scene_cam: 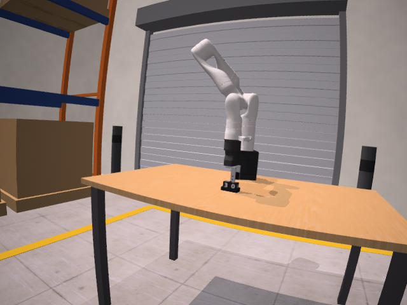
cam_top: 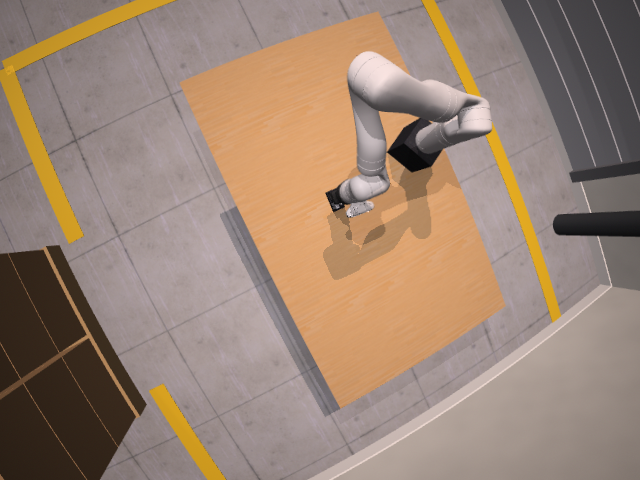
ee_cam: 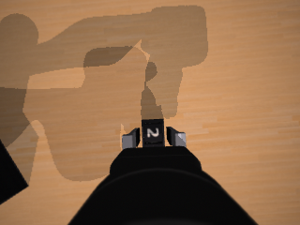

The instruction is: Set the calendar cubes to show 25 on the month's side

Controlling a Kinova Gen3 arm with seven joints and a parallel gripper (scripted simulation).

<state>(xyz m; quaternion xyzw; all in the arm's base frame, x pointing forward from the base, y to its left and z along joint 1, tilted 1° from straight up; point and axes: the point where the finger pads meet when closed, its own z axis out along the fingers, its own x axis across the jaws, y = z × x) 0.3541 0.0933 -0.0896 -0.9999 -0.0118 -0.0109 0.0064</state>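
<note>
The black cube lies 30 mm to the right of my hand and 40 mm below it. From my hand the other things lie so: black tray: 20 mm to the right, 60 mm below.
</note>
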